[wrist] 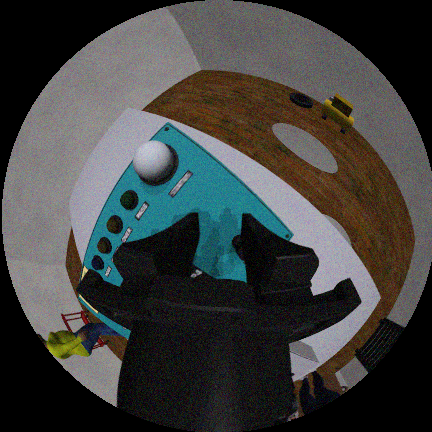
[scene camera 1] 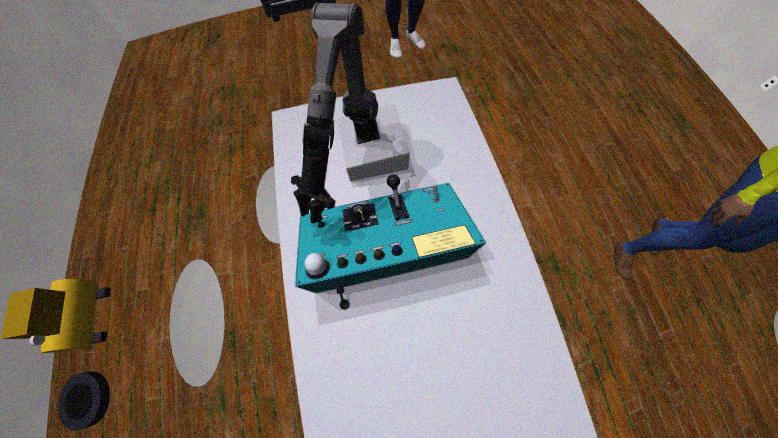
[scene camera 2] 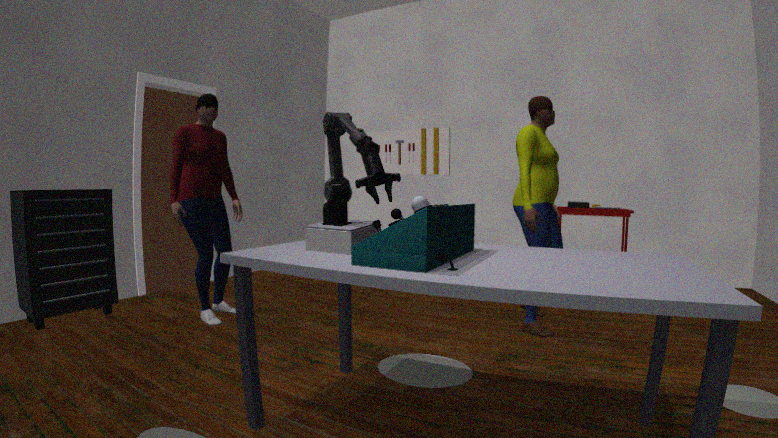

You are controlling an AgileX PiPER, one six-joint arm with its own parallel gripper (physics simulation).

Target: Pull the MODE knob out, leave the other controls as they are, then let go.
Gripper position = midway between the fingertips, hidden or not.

I see my gripper (scene camera 1: 309, 218) and a teal control box (scene camera 1: 426, 232).
My gripper also shows in the wrist view (wrist: 219, 223) and in scene camera 2 (scene camera 2: 384, 201).
